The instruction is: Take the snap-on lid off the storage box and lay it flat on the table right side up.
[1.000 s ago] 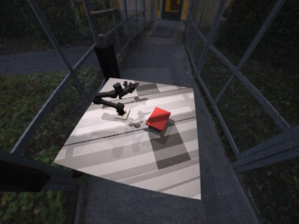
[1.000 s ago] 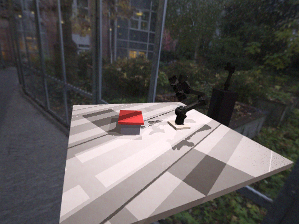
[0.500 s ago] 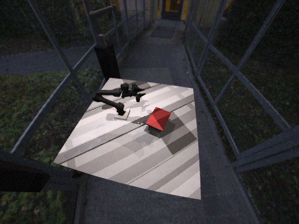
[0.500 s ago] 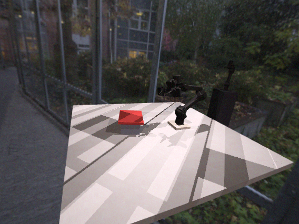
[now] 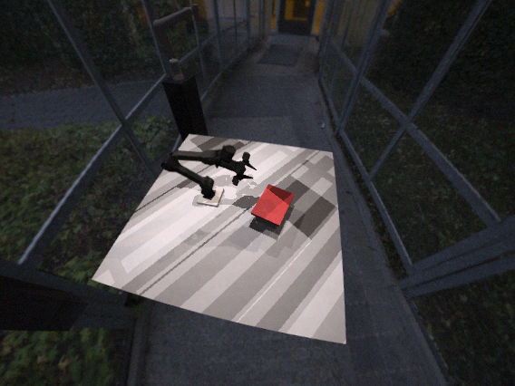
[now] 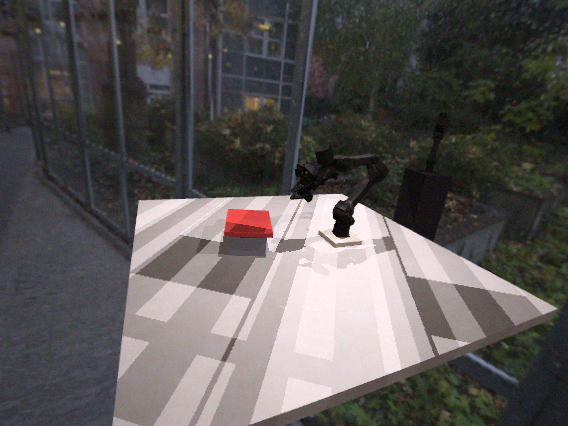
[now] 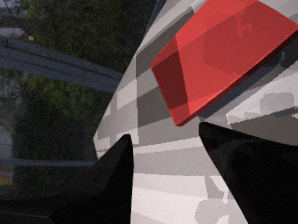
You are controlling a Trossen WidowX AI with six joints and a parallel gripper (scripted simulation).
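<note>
Now: gripper tip 140 mm short of the red lid, 70 mm to the left of it and 130 mm above it. From my gripper tip the other things lie so: grey storage box: 140 mm ahead, 70 mm to the right, 180 mm below.
</note>
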